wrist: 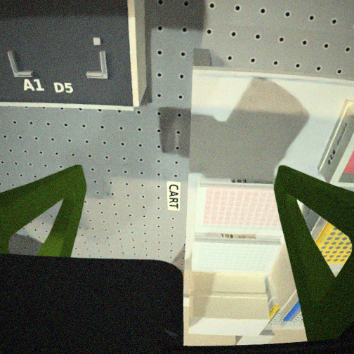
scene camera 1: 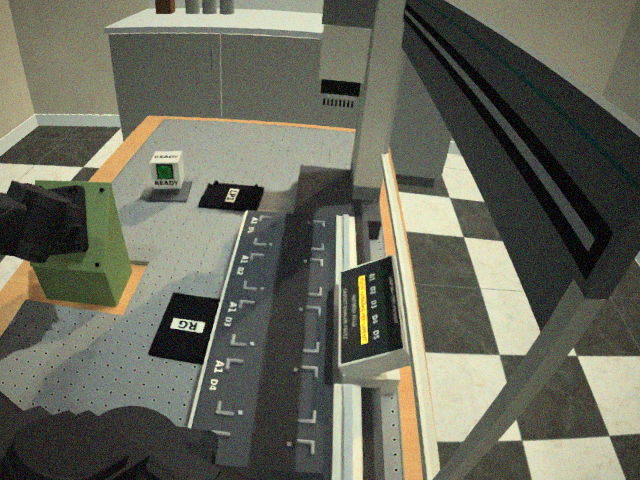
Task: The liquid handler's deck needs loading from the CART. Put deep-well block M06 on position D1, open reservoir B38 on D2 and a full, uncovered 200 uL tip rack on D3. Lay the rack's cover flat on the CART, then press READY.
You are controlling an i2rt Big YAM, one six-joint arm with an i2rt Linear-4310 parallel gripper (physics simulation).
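Note:
My gripper (wrist: 179,175) is open and empty, above the pegboard and the CART's left edge. The white CART (wrist: 215,75) holds an open reservoir (wrist: 348,162) with pink liquid, cut off at the right edge, a pink-welled plate (wrist: 240,206), a pale plate (wrist: 235,256) and a yellow rack (wrist: 334,245) partly behind the right finger. A blue-edged rack (wrist: 292,312) shows lower down. Small labels are hard to read; I cannot tell which is M06. Deck positions D1 (scene camera 1: 281,229), D2 (scene camera 1: 276,271) and D3 (scene camera 1: 271,322) are bare. The READY button (scene camera 1: 164,171) is green, at the back left.
The deck's D5 corner (wrist: 60,45) is upper left in the wrist view. A tilted screen (scene camera 1: 369,310) stands along the deck. Black pads LP1 (scene camera 1: 248,198) and RG (scene camera 1: 178,343) lie beside it. A green arm base (scene camera 1: 105,232), a dark arm part (scene camera 1: 118,439) and a grey column (scene camera 1: 379,103) also show.

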